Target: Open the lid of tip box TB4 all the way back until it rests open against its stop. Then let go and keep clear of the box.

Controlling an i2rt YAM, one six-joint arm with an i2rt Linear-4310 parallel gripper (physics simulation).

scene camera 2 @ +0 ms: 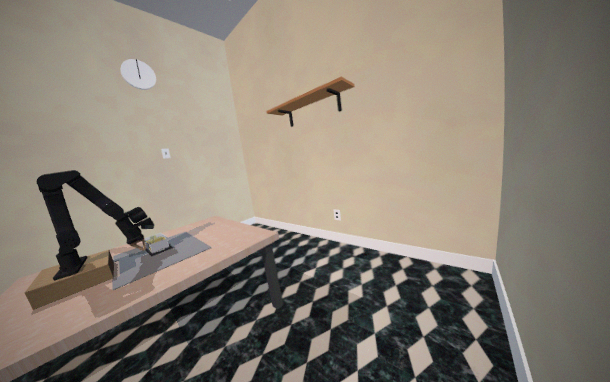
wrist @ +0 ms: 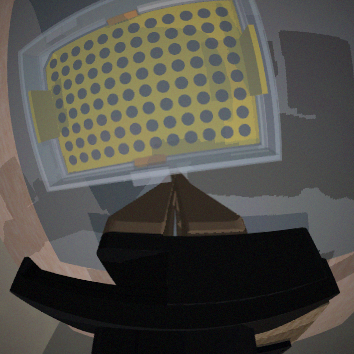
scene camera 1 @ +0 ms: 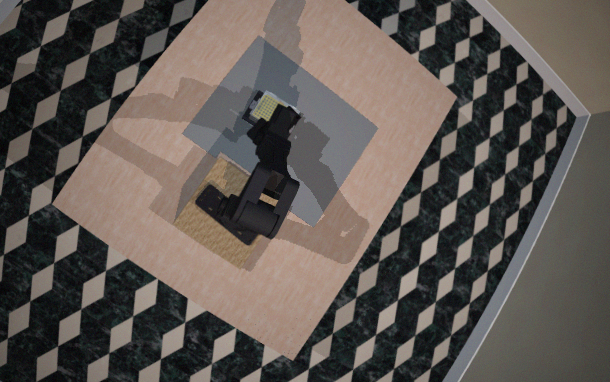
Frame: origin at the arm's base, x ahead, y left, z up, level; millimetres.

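Where they show: gripper, between the fingertips: [scene camera 2: 144,249] [wrist: 174,177]; arm's base, origin of its link: [scene camera 2: 72,267] [scene camera 1: 228,215].
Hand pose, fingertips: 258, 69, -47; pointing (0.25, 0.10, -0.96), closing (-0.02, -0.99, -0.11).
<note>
Each offset is from my fingertips to the centre of the thing, as dx, dy, dz. "spot": to the spot under its first point. Level surfaces: height alone.
The tip box @(+61, +16, +12) [scene camera 1: 267,106] [scene camera 2: 158,244] [wrist: 150,92] stands on the grey mat, with a yellow perforated tip rack inside and a dark base. No TB4 label can be read. Its clear lid @(spot: +26, -22, +51) [wrist: 215,164] covers the rack in the wrist view; whether it is slightly raised is hard to tell. A small clear tab @(spot: +20, +4, +51) [wrist: 151,176] sticks out from the lid's near edge. My gripper [scene camera 2: 143,245] [wrist: 174,177] is shut and empty. Its tips are at that near edge, just right of the tab in the wrist view; contact is unclear. The arm hides the tips in scene camera 1.
The grey mat @(dz -27) [scene camera 1: 345,125] [scene camera 2: 195,242] lies on the pink wooden table @(dz -29) [scene camera 1: 400,95] [scene camera 2: 240,235]. The arm's base stands on a wooden block [scene camera 1: 212,242] [scene camera 2: 75,286] beside the mat. A wall shelf [scene camera 2: 315,96] hangs far beyond the table.
</note>
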